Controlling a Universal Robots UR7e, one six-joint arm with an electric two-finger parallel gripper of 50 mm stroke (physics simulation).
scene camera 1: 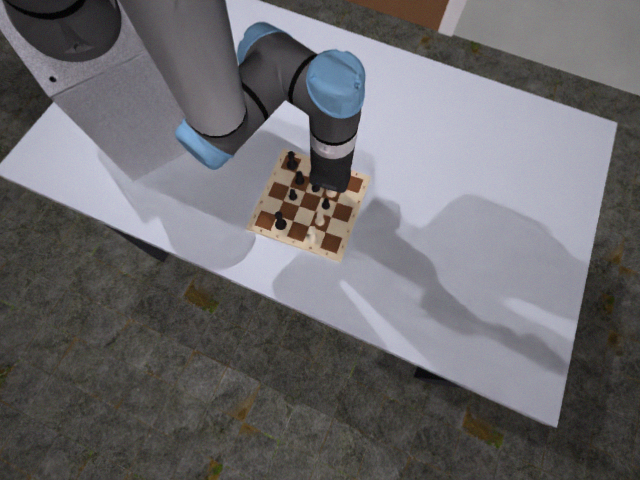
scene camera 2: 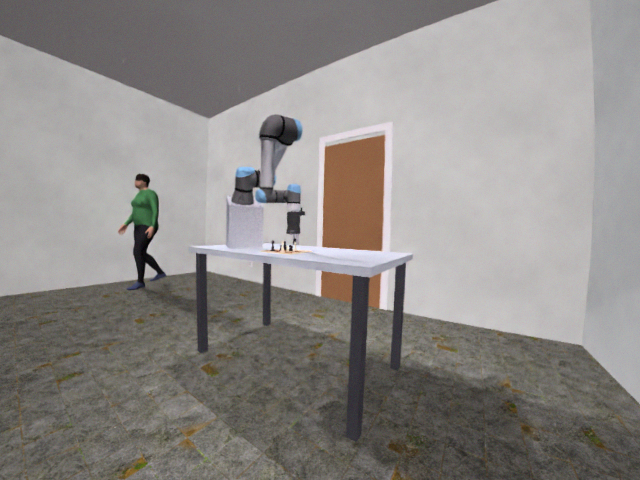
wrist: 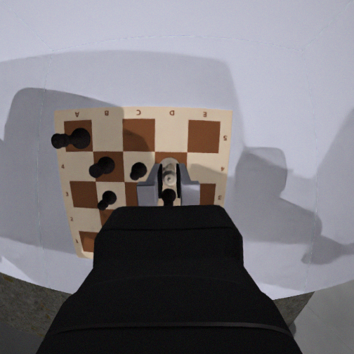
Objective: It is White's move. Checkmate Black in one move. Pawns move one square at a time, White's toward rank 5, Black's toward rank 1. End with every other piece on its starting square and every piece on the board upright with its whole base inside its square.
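Frame: origin at the arm's base, x ahead, y left, z up, level; millimetres.
Where they show: gripper, fingertip midpoint: (scene camera 1: 332,184) (scene camera 2: 295,244); arm's base, origin of the base link: (scene camera 1: 68,13) (scene camera 2: 242,201).
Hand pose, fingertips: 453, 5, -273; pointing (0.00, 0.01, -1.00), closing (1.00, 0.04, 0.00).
Note:
Things, the pixels of their centre, and the offset from my fingertips, as dx, dy, dz. "spot": a spot on its surface instead. Level surfaces: height alone.
- white piece, body centre: (scene camera 1: 331,186) +0, -1, -10
- board, surface spot: (scene camera 1: 338,256) spot: +65, -139, -37
- D2, body centre: (scene camera 1: 319,218) +0, -77, -20
- D1, body centre: (scene camera 1: 312,233) -2, -120, -5
- tall black piece, body centre: (scene camera 1: 279,218) -78, -114, -5
- white table, its level: dz -43
My gripper (wrist: 169,173) (scene camera 2: 294,237) points down and is shut on a white piece (wrist: 170,170) (scene camera 1: 330,194), upright at D4; whether its base touches the board (wrist: 227,117) (scene camera 1: 338,256) is unclear. A black piece (wrist: 169,195) (scene camera 1: 325,203) stands close by on D3, and another black piece (wrist: 138,171) (scene camera 1: 315,188) on C4. In scene camera 1, white pieces stand on D2 (scene camera 1: 320,220) and D1 (scene camera 1: 311,236). A tall black piece (scene camera 1: 280,222) stands on B1. The wrist view hides the lower right squares.
A black piece (wrist: 105,165) (scene camera 1: 299,178) stands on B4, a small one (wrist: 109,198) (scene camera 1: 293,194) on B3, and a tall one (wrist: 80,138) (scene camera 1: 291,161) on A5. The board lies on the white table (scene camera 1: 465,155). A person (scene camera 2: 144,206) is beyond it.

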